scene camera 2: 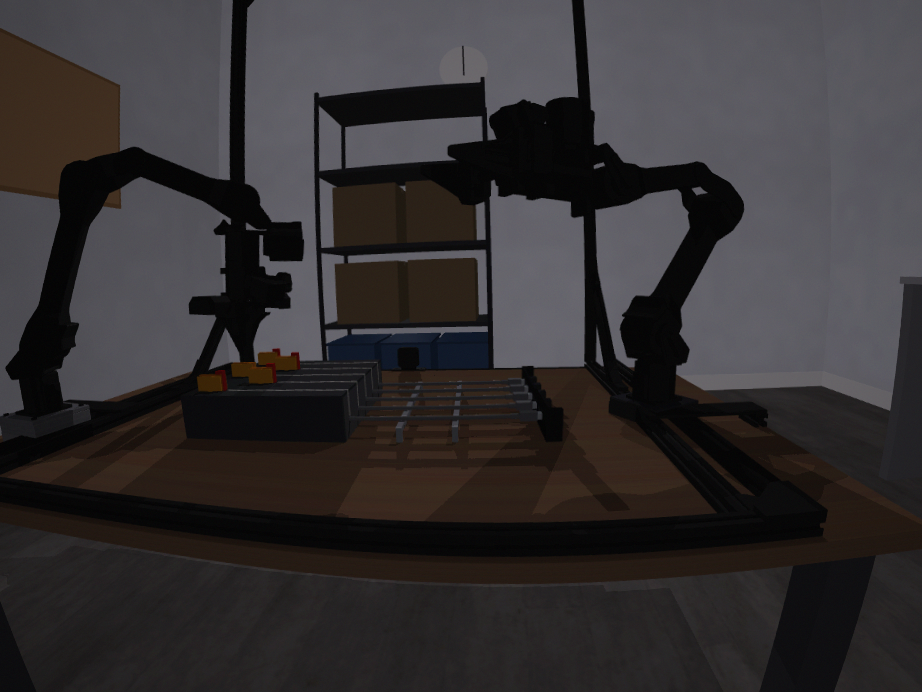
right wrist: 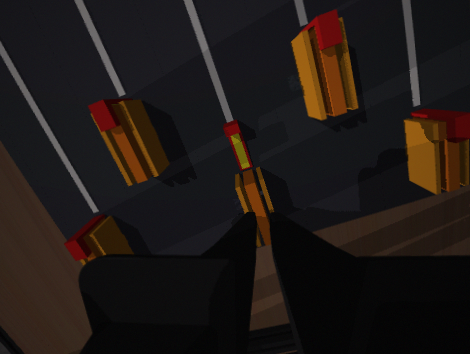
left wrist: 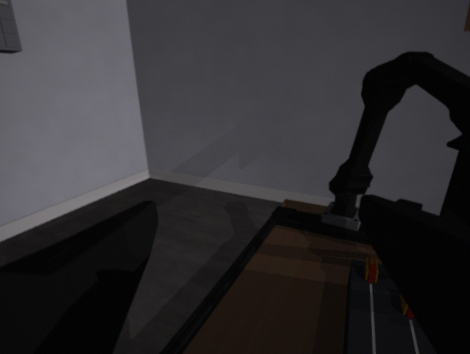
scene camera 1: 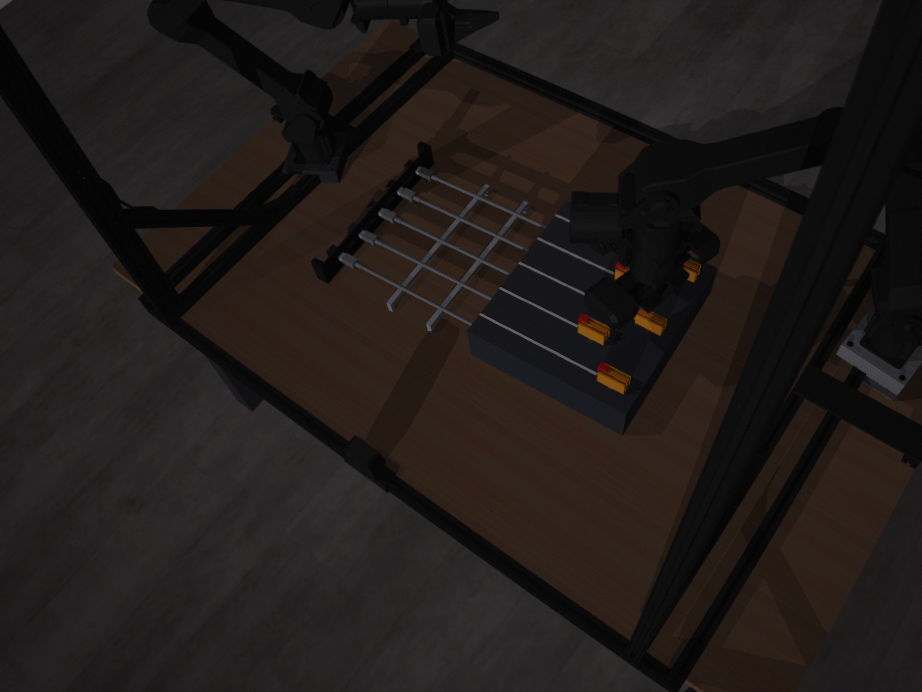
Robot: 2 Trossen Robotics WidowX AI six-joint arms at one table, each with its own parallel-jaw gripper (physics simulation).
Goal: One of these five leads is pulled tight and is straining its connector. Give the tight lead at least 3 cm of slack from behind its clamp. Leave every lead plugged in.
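Frame: origin at the left arm's base, x back, y left, z down, level; metres.
Seen in the pictures: left gripper, fingertip midpoint: [scene camera 2: 433,160] [left wrist: 258,208]; right gripper, fingertip midpoint: [scene camera 2: 245,354] [right wrist: 262,221] [scene camera 1: 649,308]; left arm's base at its link origin: [scene camera 2: 654,398] [scene camera 1: 315,150]; right arm's base at its link origin: [scene camera 2: 44,410] [left wrist: 343,211] [scene camera 1: 890,341].
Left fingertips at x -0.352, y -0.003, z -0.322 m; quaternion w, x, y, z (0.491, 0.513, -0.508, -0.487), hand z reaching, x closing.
Offsets run from my left fingertips to a thing's middle. "spot": to the spot under its first point. Level surfaces: height alone.
Five grey leads @(spot: dy -0.246, dx +0.076, dz +0.322 m) [scene camera 1: 445,275] run from a black bar @(spot: dy -0.146, dx +0.216, dz +0.305 m) [scene camera 1: 369,213] across two grey cross clamps @(spot: dy -0.219, dx +0.039, dz +0.328 m) [scene camera 1: 472,264] onto a dark block @(spot: dy -0.398, dx -0.088, dz +0.283 m) [scene camera 1: 541,357] with orange sockets. In the right wrist view the middle lead's red plug @(dy -0.317, dx -0.200, dz +0.277 m) [right wrist: 238,144] lies drawn back from its orange socket @(dy -0.333, dx -0.233, dz +0.281 m) [right wrist: 255,193], with its yellow part showing. The other plugs [right wrist: 101,114] [right wrist: 326,26] sit in their sockets. My right gripper [right wrist: 262,221] [scene camera 1: 647,298] [scene camera 2: 246,346] is shut, with nothing between its fingertips, just above that socket's far end. My left gripper [scene camera 2: 461,180] [left wrist: 258,208] is open and empty, held high above the table.
A black frame rail [scene camera 1: 500,549] edges the wooden table @(dz +0.349 m) [scene camera 1: 500,453]. A shelf rack [scene camera 2: 318,227] with cardboard boxes and blue bins stands behind the table. The right arm's base [left wrist: 344,214] stands at the table's far end.
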